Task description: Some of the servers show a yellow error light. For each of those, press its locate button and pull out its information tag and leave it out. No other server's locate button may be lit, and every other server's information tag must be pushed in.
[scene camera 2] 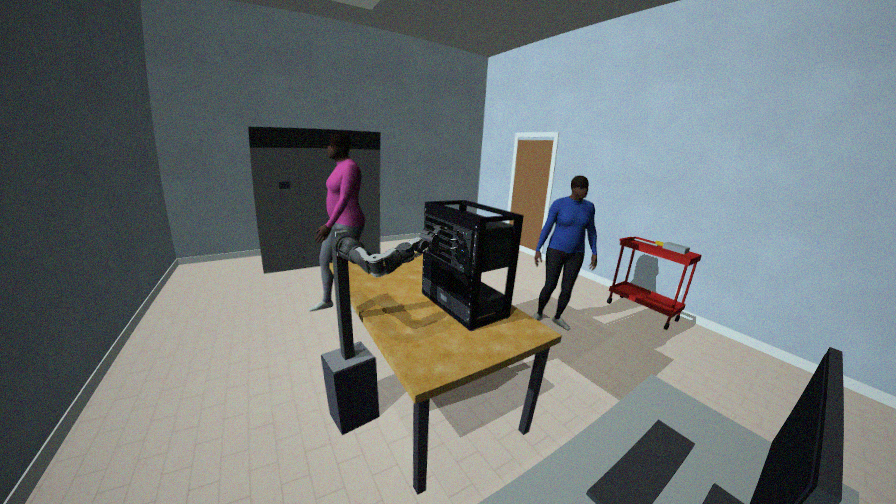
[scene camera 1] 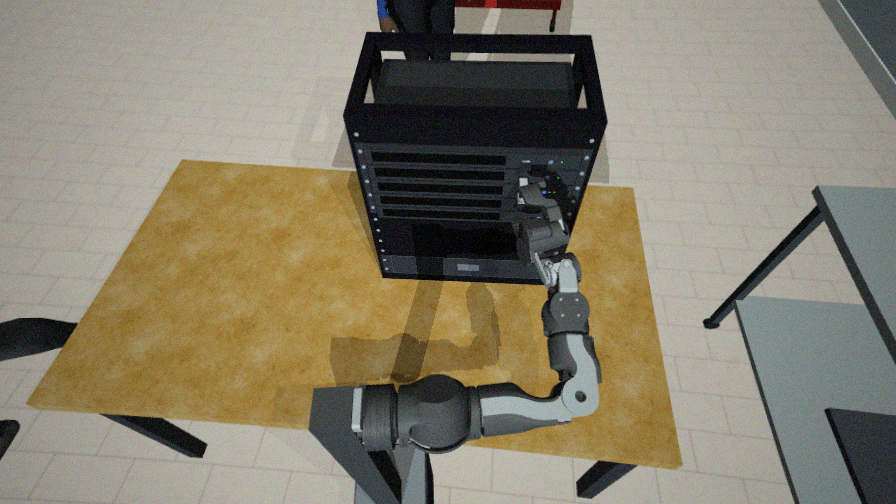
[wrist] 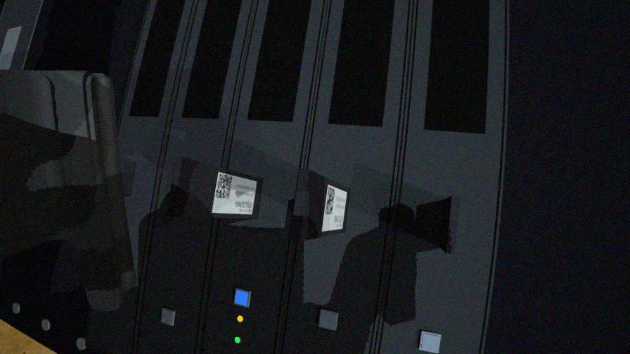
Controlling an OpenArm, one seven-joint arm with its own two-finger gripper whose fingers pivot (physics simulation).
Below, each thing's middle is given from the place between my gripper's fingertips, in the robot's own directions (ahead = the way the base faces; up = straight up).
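Labels:
My hand: 180 mm above the black server rack [scene camera 1: 438,154], 230 mm short of it and 90 mm to the right of it.

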